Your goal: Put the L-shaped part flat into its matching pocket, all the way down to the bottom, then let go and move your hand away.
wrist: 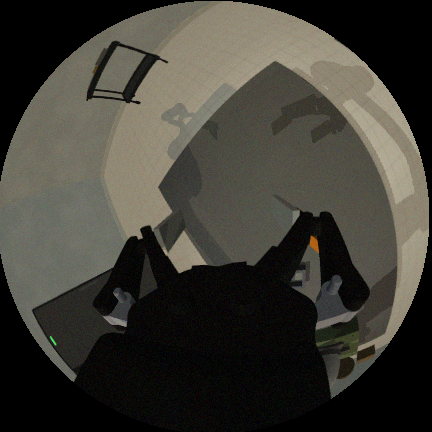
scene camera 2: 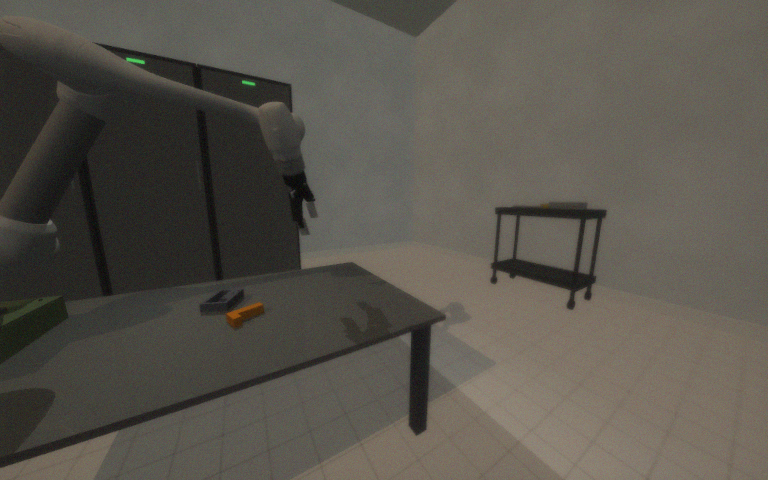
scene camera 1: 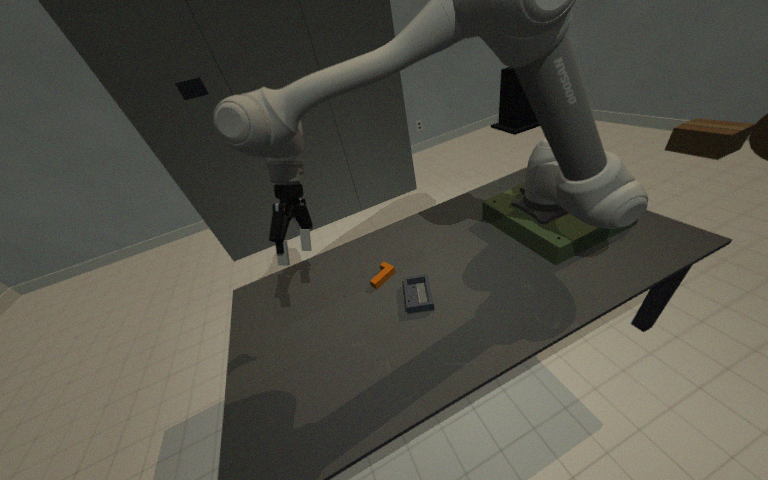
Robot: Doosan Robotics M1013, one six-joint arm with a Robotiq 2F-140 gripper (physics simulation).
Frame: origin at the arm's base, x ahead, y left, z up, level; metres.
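Seen in the pictures: gripper, fingertip midpoint: (wrist: 226,211) (scene camera 2: 310,225) (scene camera 1: 296,257); arm's base at its link origin: (wrist: 327,350) (scene camera 1: 544,205).
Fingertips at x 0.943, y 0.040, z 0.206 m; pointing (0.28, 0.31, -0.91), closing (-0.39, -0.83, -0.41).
Observation:
Offsets run from my fingertips to a thing's top centre. "*": to the spot under its first point. Level surfaces: height alone.
The orange L-shaped part @(0.093 m right, 0.236 m back, 0.266 m down) (scene camera 1: 380,276) (scene camera 2: 250,312) lies on the table; in the wrist view a bit of the L-shaped part @(* 0.073 m right, 0.228 m back, 0.266 m down) (wrist: 314,243) shows between dark finger links. The small dark grey tray with the pocket @(0.068 m left, 0.328 m back, 0.259 m down) (scene camera 1: 419,309) (scene camera 2: 214,307) lies close beside it, a gap apart; its inside shows a light patch. In the wrist view the tray @(* 0.009 m right, 0.308 m back, 0.262 m down) (wrist: 307,269) is partly hidden by the hand. My gripper (scene camera 1: 294,255) (scene camera 2: 308,222) (wrist: 226,211) is wide open and empty. It hangs well above the table, toward its far end from the arm's base and off to the side of the part.
The dark table @(0.296 m down) (scene camera 1: 339,350) (scene camera 2: 169,362) (wrist: 325,170) carries the arm's green base block (scene camera 1: 518,233) (scene camera 2: 39,322) (wrist: 345,332). Tall dark cabinets (scene camera 2: 158,169) stand behind the table. A black wheeled cart (scene camera 2: 549,213) (wrist: 102,72) stands on the floor beyond the table's end.

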